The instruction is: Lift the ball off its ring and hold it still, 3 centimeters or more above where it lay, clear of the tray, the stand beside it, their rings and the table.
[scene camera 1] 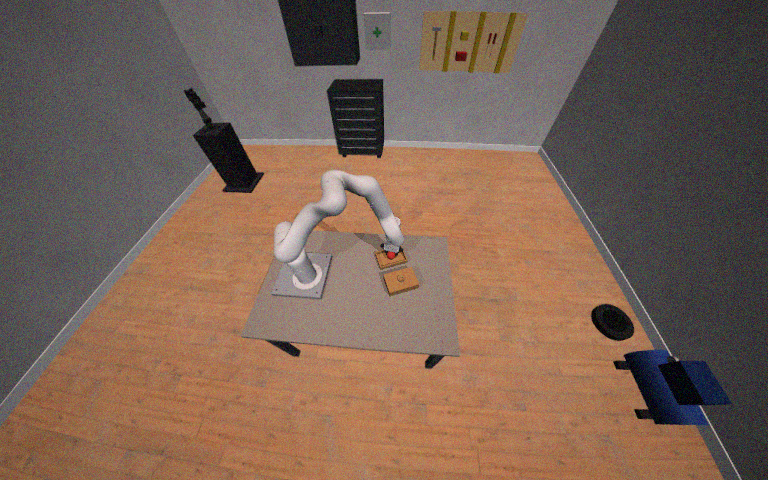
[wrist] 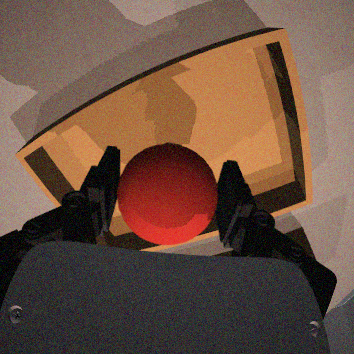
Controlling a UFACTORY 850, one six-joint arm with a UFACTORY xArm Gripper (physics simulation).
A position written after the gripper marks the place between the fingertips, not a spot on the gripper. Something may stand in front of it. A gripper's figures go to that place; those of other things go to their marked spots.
The gripper [wrist: 169,173] is 0.14 m from the lens. A red ball [wrist: 167,193]: 0.11 m from the lens. A shallow orange tray [wrist: 239,98] is 0.15 m from the lens. The marked spots on the shallow orange tray and the red ball are 0.08 m apart.
